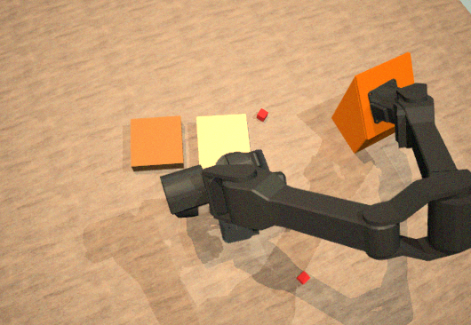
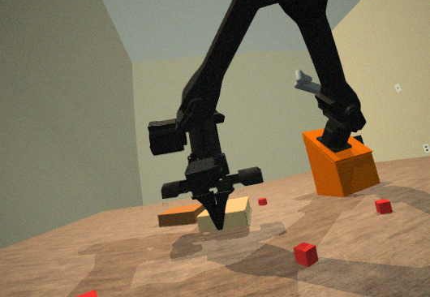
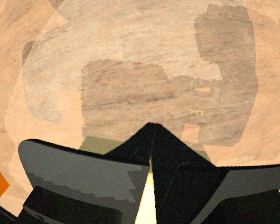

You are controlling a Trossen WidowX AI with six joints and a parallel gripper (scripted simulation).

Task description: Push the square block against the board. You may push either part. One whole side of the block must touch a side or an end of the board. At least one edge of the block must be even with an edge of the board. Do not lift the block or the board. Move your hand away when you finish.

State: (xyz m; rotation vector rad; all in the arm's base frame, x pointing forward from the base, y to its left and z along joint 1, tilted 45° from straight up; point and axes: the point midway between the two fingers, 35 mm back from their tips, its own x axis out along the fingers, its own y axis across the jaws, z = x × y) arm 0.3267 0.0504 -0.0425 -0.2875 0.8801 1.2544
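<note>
Now: gripper tip 9 cm to the left of the board, 4 cm past it and 1 cm below it. From my gripper tip the other things lie so: square block 17 cm to the right, 6 cm ahead, 1 cm above.
</note>
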